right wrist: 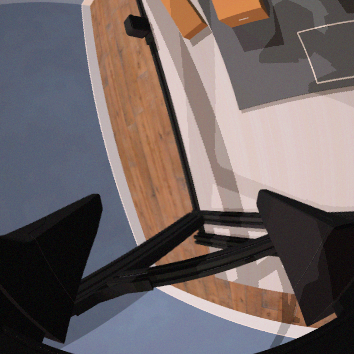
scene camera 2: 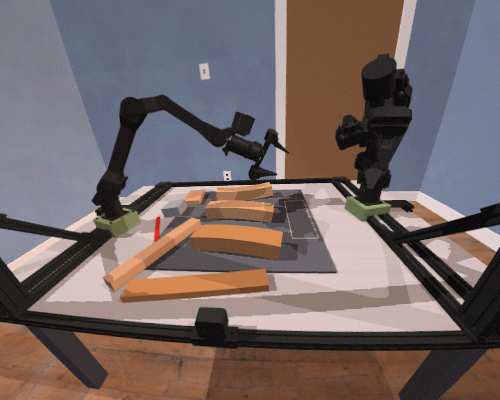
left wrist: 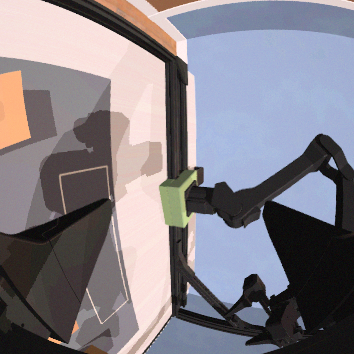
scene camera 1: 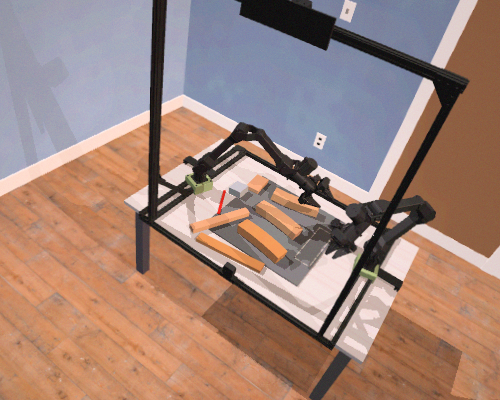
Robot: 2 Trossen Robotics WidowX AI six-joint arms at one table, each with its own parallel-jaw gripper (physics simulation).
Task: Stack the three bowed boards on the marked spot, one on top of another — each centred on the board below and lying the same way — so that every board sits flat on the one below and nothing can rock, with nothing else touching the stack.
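Seen in the pictures: left gripper, between the fingertips: (scene camera 2: 282,164) (left wrist: 189,208) (scene camera 1: 326,203); right gripper, between the fingertips: (right wrist: 180,199) (scene camera 2: 375,180) (left wrist: 234,330) (scene camera 1: 328,256); left arm's base, origin of its link: (scene camera 2: 115,215) (scene camera 1: 199,178); right arm's base, origin of its link: (scene camera 2: 368,200) (left wrist: 190,197) (scene camera 1: 367,264).
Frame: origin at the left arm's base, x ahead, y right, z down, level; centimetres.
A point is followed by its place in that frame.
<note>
Three bowed orange boards lie apart on the dark mat (scene camera 1: 295,276) @(y -7.1, x 66.9, z 4.5 cm) (scene camera 2: 320,264) @(y -5.6, x 67.3, z 4.4 cm): a back board (scene camera 1: 295,202) @(y -33.6, x 34.6, z 0.1 cm) (scene camera 2: 244,192) @(y -32.9, x 34.6, z 0.8 cm), a middle board (scene camera 1: 278,219) @(y -17.8, x 40.4, z -0.6 cm) (scene camera 2: 239,211) @(y -17.3, x 40.1, z 0.6 cm) and a thicker front board (scene camera 1: 262,241) @(y -2.6, x 47.9, z -0.8 cm) (scene camera 2: 236,240) @(y -1.5, x 47.3, z -0.6 cm) (right wrist: 242,10) @(y -7.2, x 57.1, z 0.0 cm). The marked spot (scene camera 2: 305,238) @(y -14.7, x 62.3, z 4.4 cm) (left wrist: 84,170) @(y -38.2, x 53.9, z 4.4 cm) (right wrist: 308,58) @(y -14.9, x 62.6, z 4.4 cm) is a thin pale rectangle right of them, with no board on it. My left gripper (scene camera 1: 327,202) @(y -36.0, x 49.8, z -11.2 cm) (scene camera 2: 282,163) @(y -36.0, x 49.8, z -11.2 cm) is open and empty, raised above the back of the mat. My right gripper (scene camera 1: 327,241) (right wrist: 180,199) @(y -10.1, x 75.4, z -15.9 cm) is open and empty, raised near the right side; its fingers are hard to make out in scene camera 2.
Two long straight bars, one pale (scene camera 1: 220,220) @(y 5.0, x 27.2, z 2.0 cm) (scene camera 2: 152,254) @(y 8.1, x 27.5, z 2.3 cm) and one orange (scene camera 1: 230,252) @(y 10.7, x 44.0, z 3.2 cm) (scene camera 2: 195,285) @(y 11.1, x 43.6, z 3.2 cm), lie left and front. A short orange block (scene camera 1: 258,184) @(y -26.8, x 13.9, z 2.4 cm) (scene camera 2: 195,197) @(y -25.4, x 14.7, z 2.4 cm), a grey block (scene camera 1: 238,188) @(y -14.3, x 13.5, z 1.0 cm) (scene camera 2: 174,208) @(y -12.7, x 15.4, z 1.2 cm) and a red stick (scene camera 1: 221,202) @(y -3.3, x 15.7, z 4.1 cm) (scene camera 2: 157,228) @(y -3.4, x 15.9, z 4.0 cm) lie at the left. Black frame posts surround the table.
</note>
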